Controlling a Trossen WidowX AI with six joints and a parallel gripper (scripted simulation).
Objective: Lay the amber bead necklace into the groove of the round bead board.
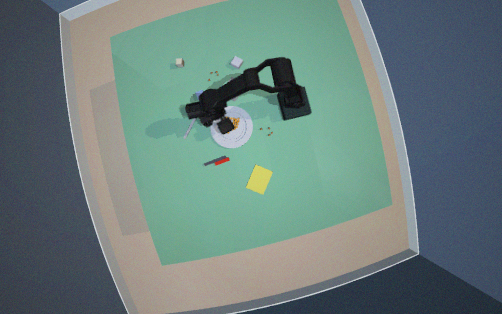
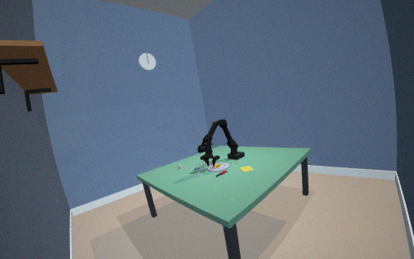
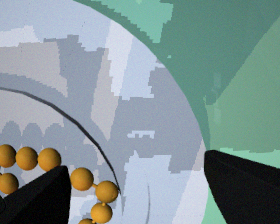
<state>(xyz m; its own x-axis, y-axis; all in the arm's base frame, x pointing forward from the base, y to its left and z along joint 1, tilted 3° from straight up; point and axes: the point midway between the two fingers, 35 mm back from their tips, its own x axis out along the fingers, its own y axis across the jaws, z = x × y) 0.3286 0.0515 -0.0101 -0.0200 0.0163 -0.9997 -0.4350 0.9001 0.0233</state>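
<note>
Now: gripper tip 5 cm to the right of the round grey bead board, 5 cm past it and 1 cm above it. From my gripper tip the other things lie so: grey rod 15 cm ahead, 4 cm to the left, 2 cm below; blue block 11 cm to the right, 10 cm ahead, 1 cm below; grey plate 14 cm to the right, 6 cm behind, 2 cm below.
</note>
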